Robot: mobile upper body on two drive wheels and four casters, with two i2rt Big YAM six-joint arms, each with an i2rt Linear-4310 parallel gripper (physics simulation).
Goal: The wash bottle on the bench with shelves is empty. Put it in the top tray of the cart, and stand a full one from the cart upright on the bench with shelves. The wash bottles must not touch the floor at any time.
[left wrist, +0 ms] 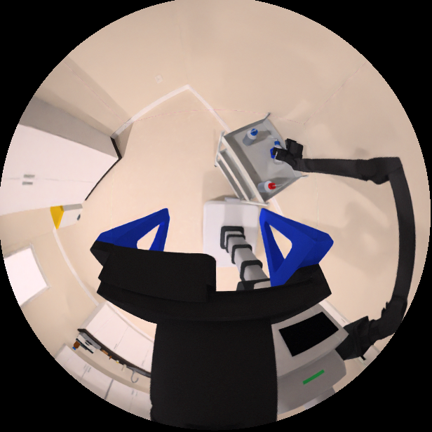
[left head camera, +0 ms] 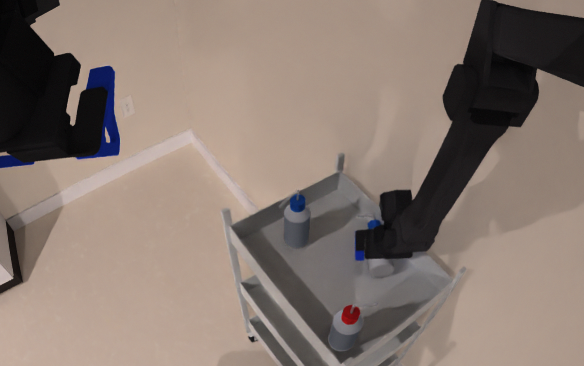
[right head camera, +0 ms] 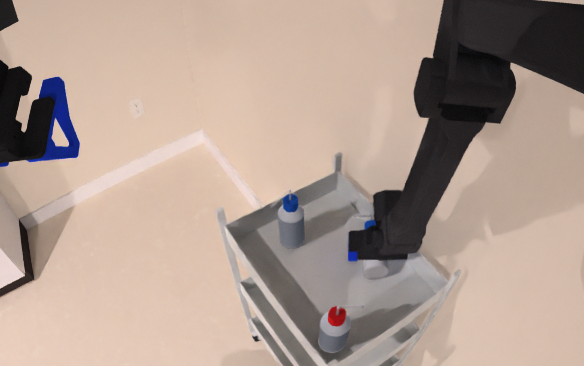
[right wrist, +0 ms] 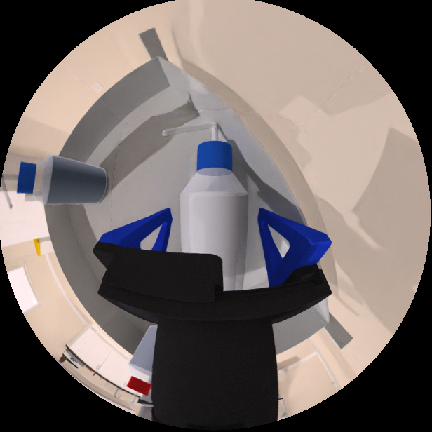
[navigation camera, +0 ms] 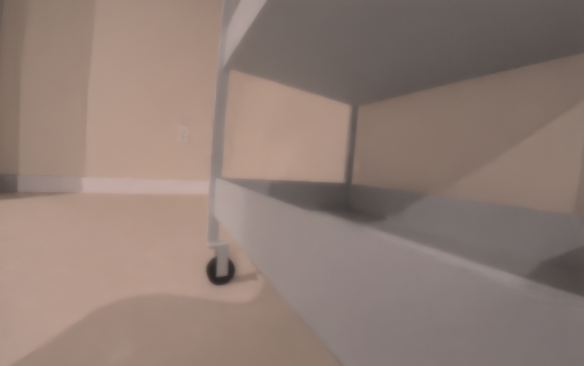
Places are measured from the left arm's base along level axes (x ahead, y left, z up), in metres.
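Pixels of known places: left gripper, fingertip midpoint: (left head camera: pixel 73 152) (right head camera: pixel 40 155); right gripper, fingertip midpoint: (left head camera: pixel 376 246).
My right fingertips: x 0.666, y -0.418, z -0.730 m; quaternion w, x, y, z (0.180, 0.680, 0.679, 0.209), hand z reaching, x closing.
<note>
Behind a point stands the place of what it marks.
The empty whitish wash bottle with a blue cap (left head camera: pixel 381 268) @[x 0.583, y -0.414, z -0.702 m] (right head camera: pixel 375 269) @[x 0.583, y -0.415, z -0.701 m] (right wrist: pixel 214 210) lies on its side in the cart's top tray (left head camera: pixel 325 272) @[x 0.607, y -0.291, z -0.747 m] (right head camera: pixel 320 272). My right gripper (right wrist: pixel 214 212) is open around its body, a finger at each side with gaps between; in the head views the arm hides part of it. A full blue-capped bottle (left head camera: pixel 296 227) @[x 0.677, y -0.223, z -0.663 m] (right head camera: pixel 291 227) @[x 0.678, y -0.227, z -0.663 m] (left wrist: pixel 250 136) (right wrist: pixel 77 181) and a full red-capped bottle (left head camera: pixel 345 330) @[x 0.403, y -0.309, z -0.639 m] (right head camera: pixel 334 332) @[x 0.402, y -0.314, z -0.639 m] (left wrist: pixel 269 186) stand upright in the same tray. My left gripper (left wrist: pixel 214 212) is open and empty, away from the cart.
The cart's corner posts (left head camera: pixel 227 220) @[x 0.694, y -0.067, z -0.660 m] (right head camera: pixel 221 220) @[x 0.693, y -0.065, z -0.661 m] rise above the tray; its lower tray (navigation camera: pixel 350 280) @[x 0.424, y -0.248, z -1.234 m] is close to the base. Walls stand behind the cart. A white cabinet (left wrist: pixel 50 170) is at the left. Small items lie on a counter at lower left in the left wrist view.
</note>
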